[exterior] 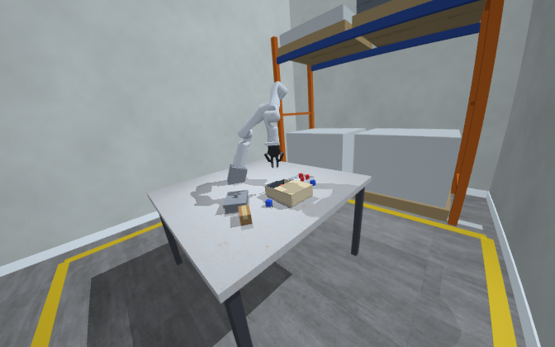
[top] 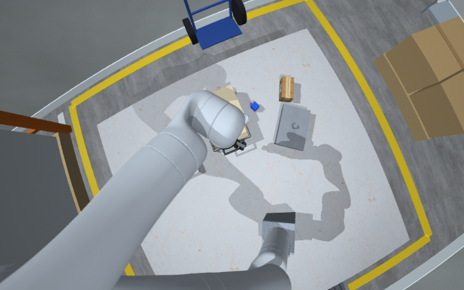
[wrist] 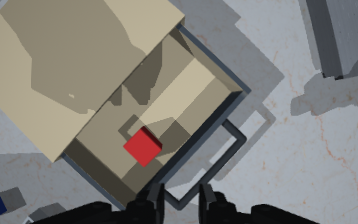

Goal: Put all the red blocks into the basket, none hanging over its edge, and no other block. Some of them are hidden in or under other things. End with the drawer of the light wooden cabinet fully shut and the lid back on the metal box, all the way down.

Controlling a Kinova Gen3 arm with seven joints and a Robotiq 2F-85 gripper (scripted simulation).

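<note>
Now: the drawer 50 mm ahead of my hand, 20 mm to the right of it and 150 mm below it. Round my hand: basket 50 mm ahead, 250 mm to the left, 170 mm below; light wooden cabinet 110 mm ahead, 30 mm to the right, 150 mm below; lid 80 mm behind, 290 mm to the right, 140 mm below.
</note>
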